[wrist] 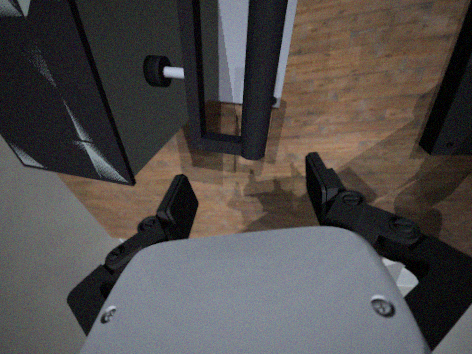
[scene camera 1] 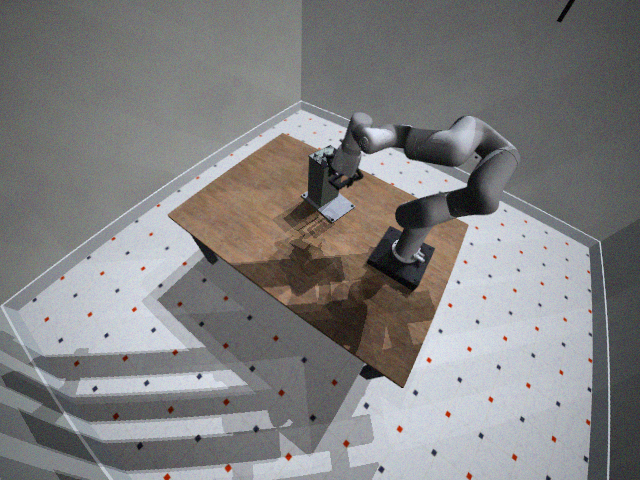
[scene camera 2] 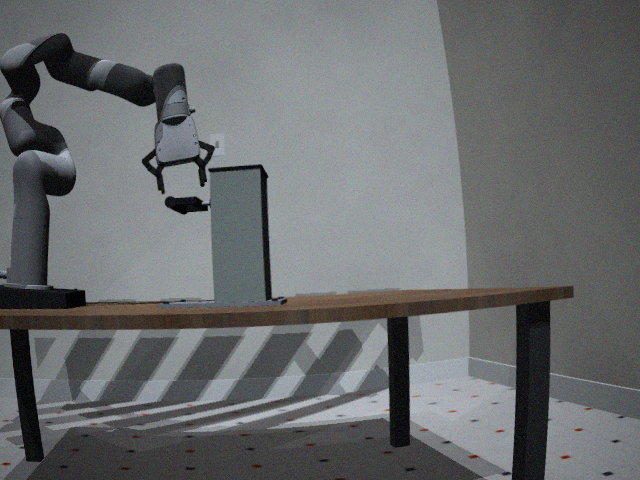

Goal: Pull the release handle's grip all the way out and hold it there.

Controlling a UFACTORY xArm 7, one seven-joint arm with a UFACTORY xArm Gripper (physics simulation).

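The release handle's black grip (scene camera 2: 185, 204) (wrist: 260, 75) stands a short way out from the side of the upright box (scene camera 1: 322, 186) (scene camera 2: 239, 232) (wrist: 137, 110). In the wrist view it is a round bar on a rectangular frame. A white rod (wrist: 173, 73) runs from a black collar (wrist: 157, 71) on the box to that frame. My gripper (scene camera 1: 347, 180) (scene camera 2: 181, 188) (wrist: 246, 180) is open and empty. In the second scene view its fingertips are a little above the grip, one to each side. In the wrist view they are apart from the bar's near end. The grip cannot be made out clearly in the first scene view.
The box stands on a light metal plate (scene camera 1: 338, 208) (scene camera 2: 186, 304) (wrist: 233, 55) on the wooden table (scene camera 1: 232, 196) (scene camera 2: 413, 303) (wrist: 350, 65). The arm's black base (scene camera 1: 382, 258) (scene camera 2: 67, 298) (wrist: 457, 110) stands on the same table, on the grip's side of the box.
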